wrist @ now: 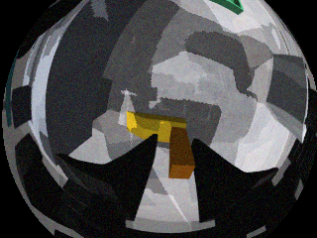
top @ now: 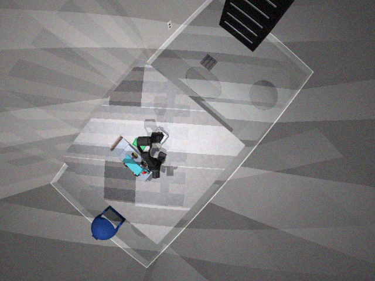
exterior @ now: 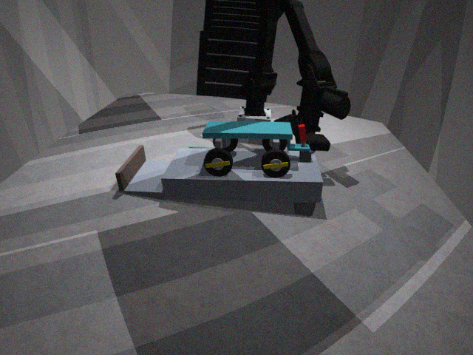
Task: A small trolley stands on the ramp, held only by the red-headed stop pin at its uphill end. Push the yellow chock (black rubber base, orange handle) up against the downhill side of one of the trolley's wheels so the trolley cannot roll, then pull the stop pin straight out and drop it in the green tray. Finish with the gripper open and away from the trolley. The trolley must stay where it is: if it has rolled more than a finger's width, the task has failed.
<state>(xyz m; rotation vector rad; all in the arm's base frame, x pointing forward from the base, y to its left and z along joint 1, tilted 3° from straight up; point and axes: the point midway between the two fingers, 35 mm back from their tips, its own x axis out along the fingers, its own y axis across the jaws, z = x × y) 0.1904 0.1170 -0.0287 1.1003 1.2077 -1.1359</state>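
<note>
My gripper tip is 120 mm short of the red-headed stop pin, 40 mm to the left of it and 110 mm below it. The rest, counted from my gripper tip: grey ramp: 130 mm ahead, 170 mm to the right, 20 mm above; then yellow chock: 20 mm ahead, 10 mm below; then trolley: 130 mm ahead, 160 mm to the right, 90 mm above.
</note>
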